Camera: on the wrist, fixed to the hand. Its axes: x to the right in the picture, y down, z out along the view.
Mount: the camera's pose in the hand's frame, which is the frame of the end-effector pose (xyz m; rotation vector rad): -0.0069 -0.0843 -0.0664 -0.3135 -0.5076 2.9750
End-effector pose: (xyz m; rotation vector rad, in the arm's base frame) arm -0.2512 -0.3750 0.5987 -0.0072 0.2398 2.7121
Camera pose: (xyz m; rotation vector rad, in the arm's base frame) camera -0.2127 -0.3133 0.5195 -0.4621 0.2625 -0.5433
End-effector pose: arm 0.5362 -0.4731 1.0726 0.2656 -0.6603 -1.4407
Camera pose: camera 0.5041 -0.4925 0.9718 -1.0586 -0.4159 1.3608
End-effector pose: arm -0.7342 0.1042 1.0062 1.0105 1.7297 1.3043
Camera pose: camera -0.8038 0.0570 0.9392 -1.9071 1.2132 -1.0232
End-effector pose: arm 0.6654 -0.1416 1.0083 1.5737 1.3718 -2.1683
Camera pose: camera 0.6663 -0.0476 1.0604 0.7330 -0.8956 -0.0305
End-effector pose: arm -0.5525 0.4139 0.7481 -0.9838 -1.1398 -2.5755
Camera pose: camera -0.6133 0.4249 0.6601 -1.1858 0.8241 0.1024
